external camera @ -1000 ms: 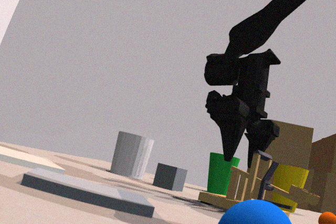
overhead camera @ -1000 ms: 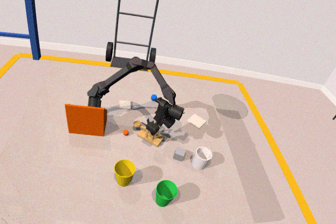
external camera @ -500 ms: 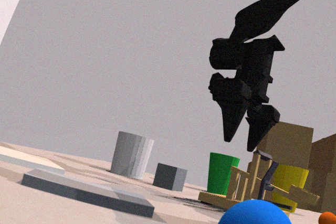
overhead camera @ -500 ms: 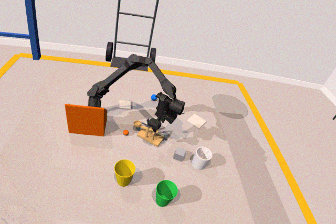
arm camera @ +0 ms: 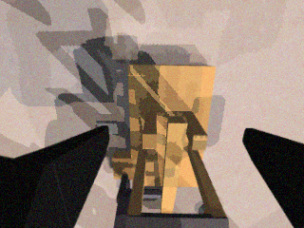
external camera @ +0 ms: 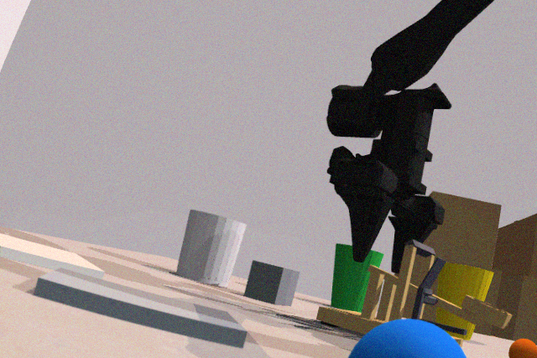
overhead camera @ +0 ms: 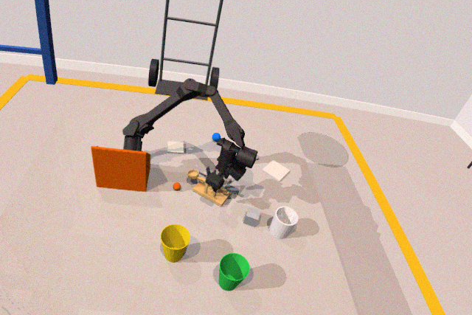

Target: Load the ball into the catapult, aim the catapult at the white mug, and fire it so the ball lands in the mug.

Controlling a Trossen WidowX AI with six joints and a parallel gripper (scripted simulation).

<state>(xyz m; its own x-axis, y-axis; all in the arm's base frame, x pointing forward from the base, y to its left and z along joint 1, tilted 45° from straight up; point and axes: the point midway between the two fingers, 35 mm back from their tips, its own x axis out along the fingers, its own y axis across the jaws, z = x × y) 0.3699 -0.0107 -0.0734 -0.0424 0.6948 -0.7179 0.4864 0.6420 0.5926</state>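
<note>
Right now my gripper tip is 17 cm past the orange ball, 6 cm above it and 2 cm to the right of it. From my gripper tip the other things lie so: grey cube 14 cm ahead, 11 cm to the right, 5 cm below; white mug 25 cm ahead, 15 cm to the right, 5 cm below; wooden catapult 6 cm behind, 5 cm to the left, 2 cm below.
</note>
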